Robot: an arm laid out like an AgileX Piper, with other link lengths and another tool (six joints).
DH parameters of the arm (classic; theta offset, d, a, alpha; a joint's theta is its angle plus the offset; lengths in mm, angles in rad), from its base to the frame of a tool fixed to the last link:
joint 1: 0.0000 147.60 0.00 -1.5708
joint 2: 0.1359 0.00 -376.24 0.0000
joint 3: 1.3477 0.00 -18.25 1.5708
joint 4: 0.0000 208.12 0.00 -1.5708
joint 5: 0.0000 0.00 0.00 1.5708
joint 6: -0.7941 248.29 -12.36 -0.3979
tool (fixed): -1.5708 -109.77 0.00 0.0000
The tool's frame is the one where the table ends.
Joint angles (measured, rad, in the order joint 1, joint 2, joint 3, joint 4, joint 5, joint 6), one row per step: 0.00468, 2.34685, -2.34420, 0.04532, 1.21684, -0.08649; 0.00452, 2.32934, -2.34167, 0.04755, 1.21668, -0.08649; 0.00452, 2.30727, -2.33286, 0.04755, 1.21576, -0.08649; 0.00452, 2.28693, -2.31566, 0.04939, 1.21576, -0.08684; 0.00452, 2.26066, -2.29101, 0.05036, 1.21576, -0.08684; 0.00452, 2.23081, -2.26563, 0.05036, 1.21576, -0.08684; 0.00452, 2.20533, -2.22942, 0.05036, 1.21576, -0.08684; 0.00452, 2.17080, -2.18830, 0.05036, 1.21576, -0.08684; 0.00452, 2.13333, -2.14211, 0.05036, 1.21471, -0.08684; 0.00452, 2.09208, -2.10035, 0.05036, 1.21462, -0.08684
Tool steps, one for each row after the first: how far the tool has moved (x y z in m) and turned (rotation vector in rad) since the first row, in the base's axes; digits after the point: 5 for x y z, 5 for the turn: -0.00288, 0.00017, 0.00974, 0.00229, -0.01513, 0.00004; -0.00706, 0.00014, 0.02032, 0.00236, -0.02931, 0.00001; -0.01181, 0.00037, 0.02708, 0.00405, -0.03246, 0.00051; -0.01830, 0.00046, 0.03492, 0.00502, -0.03407, 0.00061; -0.02573, 0.00042, 0.04444, 0.00504, -0.03854, 0.00062; -0.03328, 0.00039, 0.04790, 0.00500, -0.02781, 0.00060; -0.04324, 0.00035, 0.05476, 0.00497, -0.02122, 0.00058; -0.05441, 0.00029, 0.06146, 0.00494, -0.01355, 0.00051; -0.06653, 0.00024, 0.07105, 0.00494, -0.01313, 0.00050
